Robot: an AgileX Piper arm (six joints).
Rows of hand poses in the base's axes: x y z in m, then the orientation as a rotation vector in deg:
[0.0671, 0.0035, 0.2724, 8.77, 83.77, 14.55]
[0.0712, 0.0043, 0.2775, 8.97, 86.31, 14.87]
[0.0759, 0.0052, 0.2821, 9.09, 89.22, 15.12]
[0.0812, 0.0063, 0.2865, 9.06, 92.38, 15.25]
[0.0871, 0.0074, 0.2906, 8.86, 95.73, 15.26]
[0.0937, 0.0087, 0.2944, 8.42, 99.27, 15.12]
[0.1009, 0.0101, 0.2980, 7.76, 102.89, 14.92]
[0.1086, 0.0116, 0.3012, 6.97, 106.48, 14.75]
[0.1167, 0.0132, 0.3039, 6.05, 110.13, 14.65]
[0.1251, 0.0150, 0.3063, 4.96, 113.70, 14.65]
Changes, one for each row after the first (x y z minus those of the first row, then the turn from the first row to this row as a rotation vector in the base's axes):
[0.0041, 0.0008, 0.0051, 0.15, 2.53, 0.40]
[0.0088, 0.0017, 0.0097, 0.18, 5.42, 0.84]
[0.0141, 0.0028, 0.0141, 0.02, 8.53, 1.33]
[0.0200, 0.0039, 0.0182, -0.32, 11.81, 1.85]
[0.0266, 0.0052, 0.0220, -0.91, 15.25, 2.44]
[0.0338, 0.0066, 0.0256, -1.66, 18.74, 3.13]
[0.0415, 0.0081, 0.0288, -2.46, 22.19, 3.91]
[0.0496, 0.0097, 0.0315, -3.29, 25.69, 4.82]
[0.0580, 0.0115, 0.0339, -4.14, 29.10, 5.86]

